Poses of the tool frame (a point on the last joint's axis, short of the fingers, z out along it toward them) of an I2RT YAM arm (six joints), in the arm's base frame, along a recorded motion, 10 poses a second.
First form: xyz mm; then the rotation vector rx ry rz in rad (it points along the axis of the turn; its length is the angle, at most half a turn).
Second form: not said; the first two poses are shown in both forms.
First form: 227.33, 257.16, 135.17, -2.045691, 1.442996, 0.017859
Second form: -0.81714, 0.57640, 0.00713, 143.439, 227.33, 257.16, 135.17
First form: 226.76, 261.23, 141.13, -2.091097, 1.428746, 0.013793
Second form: -0.82566, 0.56414, 0.00545, 145.109, 226.76, 261.23, 141.13
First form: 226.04, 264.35, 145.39, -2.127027, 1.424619, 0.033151
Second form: -0.83079, 0.55644, 0.01295, 146.692, 226.04, 264.35, 145.39
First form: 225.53, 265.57, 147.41, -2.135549, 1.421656, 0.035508
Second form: -0.83234, 0.55410, 0.01384, 147.005, 225.53, 265.57, 147.41
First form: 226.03, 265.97, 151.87, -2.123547, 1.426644, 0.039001
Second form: -0.82997, 0.55759, 0.01524, 146.595, 226.03, 265.97, 151.87
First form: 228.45, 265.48, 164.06, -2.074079, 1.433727, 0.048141
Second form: -0.82245, 0.56852, 0.01909, 144.491, 228.45, 265.48, 164.06
